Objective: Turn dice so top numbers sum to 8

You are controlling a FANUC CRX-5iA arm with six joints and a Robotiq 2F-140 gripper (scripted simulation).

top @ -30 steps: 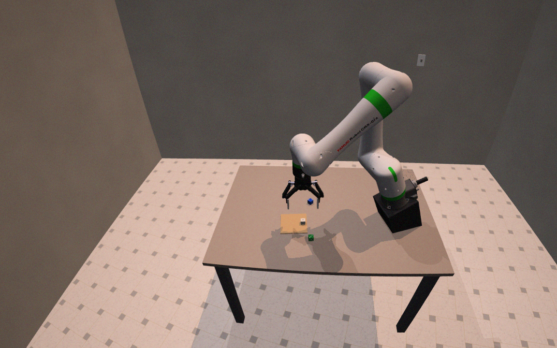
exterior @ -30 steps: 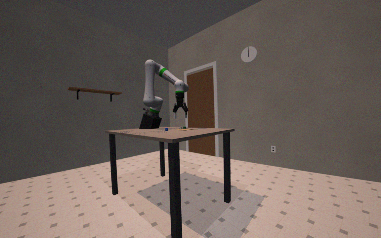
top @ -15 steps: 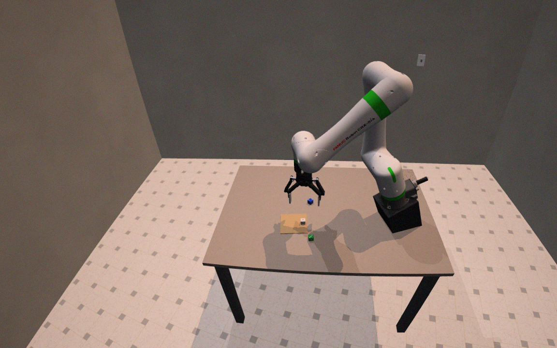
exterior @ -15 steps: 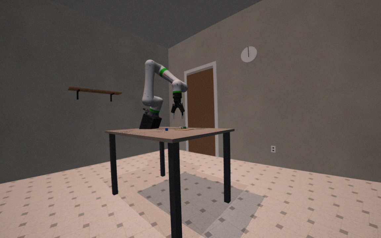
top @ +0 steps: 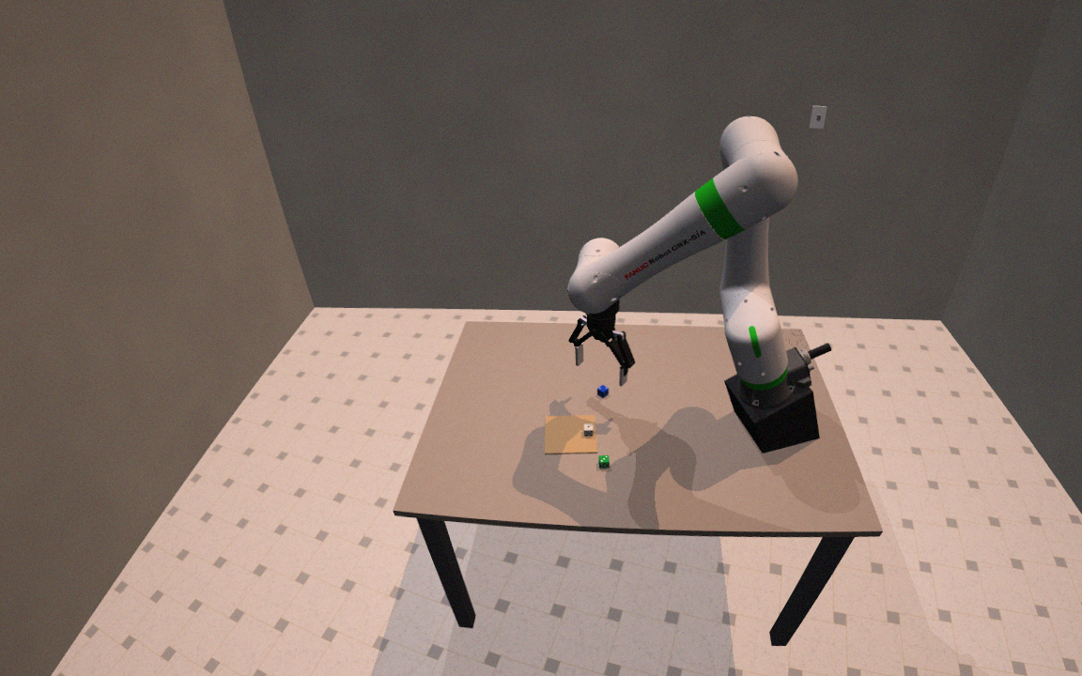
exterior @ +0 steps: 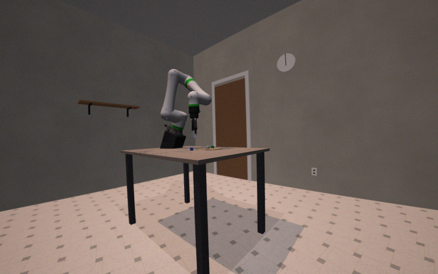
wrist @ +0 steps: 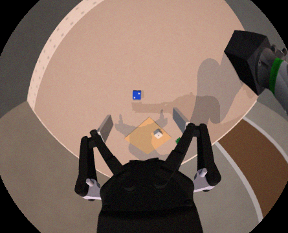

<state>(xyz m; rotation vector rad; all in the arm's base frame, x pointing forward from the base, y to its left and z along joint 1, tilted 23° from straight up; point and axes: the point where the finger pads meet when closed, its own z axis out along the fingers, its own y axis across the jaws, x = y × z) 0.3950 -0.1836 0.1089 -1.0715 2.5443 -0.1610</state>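
Right now my hand is 1 cm past the blue die, 3 cm to the left of it and 11 cm above it. Round my hand: mat 10 cm ahead, 12 cm to the left, 12 cm below; then green die 3 cm ahead, 24 cm to the left, 11 cm below; then white die 5 cm ahead, 12 cm to the left, 10 cm below.
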